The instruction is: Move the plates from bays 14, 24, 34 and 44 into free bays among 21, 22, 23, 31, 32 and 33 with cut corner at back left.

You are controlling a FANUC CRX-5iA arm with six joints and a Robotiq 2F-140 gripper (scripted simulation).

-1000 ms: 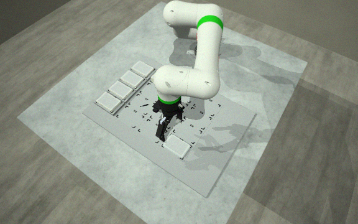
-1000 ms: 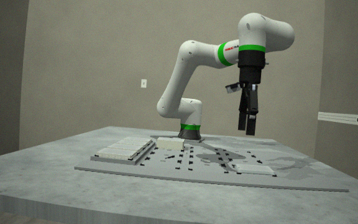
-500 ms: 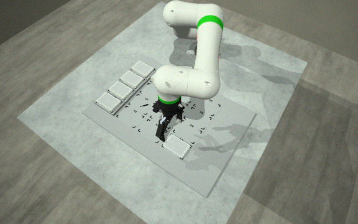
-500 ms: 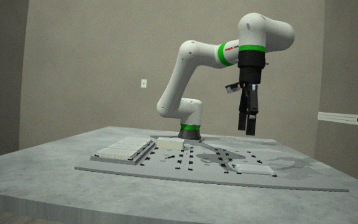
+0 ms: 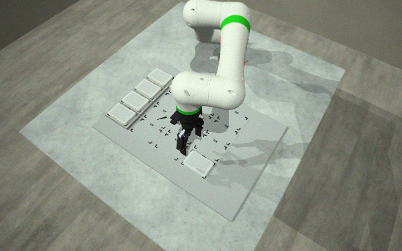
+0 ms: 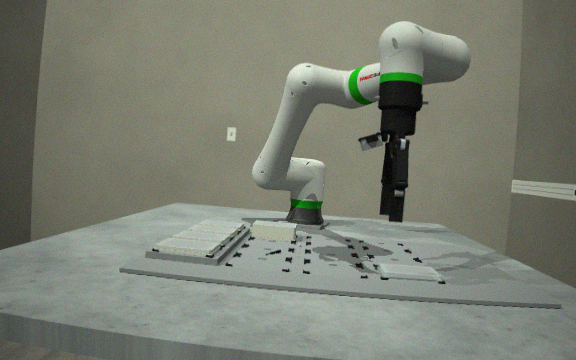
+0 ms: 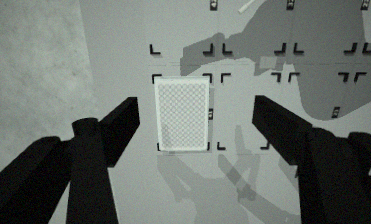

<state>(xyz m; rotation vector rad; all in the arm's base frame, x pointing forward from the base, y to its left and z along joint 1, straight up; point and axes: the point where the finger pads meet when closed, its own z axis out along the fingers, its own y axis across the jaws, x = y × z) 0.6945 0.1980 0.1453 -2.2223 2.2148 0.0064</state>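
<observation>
Right now my hand is 26 cm to the left of the thin black stick, 14 cm above it and 9 cm past it. From my hand the other things lie so: sealed deep-well block: 30 cm behind, 28 cm to the right, 12 cm below; then plate: 14 cm below, 5 cm to the left, 1 cm ahead; then white tip: 14 cm below, 12 cm to the right, 8 cm behind.
</observation>
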